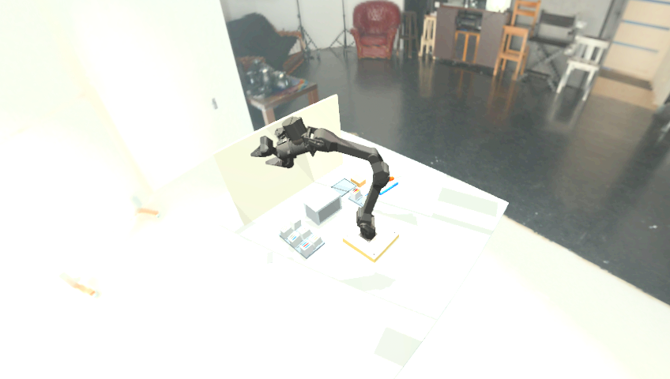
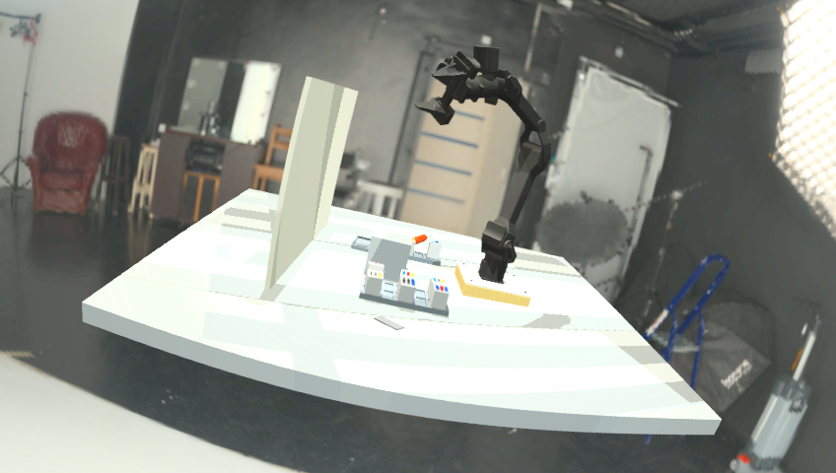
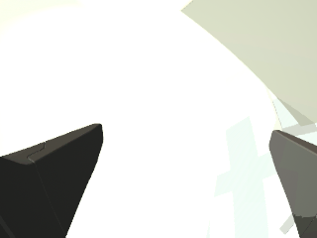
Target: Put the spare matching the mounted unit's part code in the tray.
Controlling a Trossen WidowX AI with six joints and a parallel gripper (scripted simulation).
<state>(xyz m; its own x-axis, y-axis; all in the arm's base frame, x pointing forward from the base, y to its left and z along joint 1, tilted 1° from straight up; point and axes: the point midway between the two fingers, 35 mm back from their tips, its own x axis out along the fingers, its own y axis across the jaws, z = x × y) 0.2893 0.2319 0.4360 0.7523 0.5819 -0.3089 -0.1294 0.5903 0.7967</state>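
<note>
Now: gripper tip 46 cm above the grey rack, 7 cm past it and 5 cm to the left of it. The rest, counted from my gripper tip: orange block (53 cm to the right, 45 cm below, 2 cm behind); then dark flat piece (47 cm below, 12 cm to the left, 3 cm behind); then tall cream panel (26 cm to the right, 24 cm below, 21 cm ahead).
</note>
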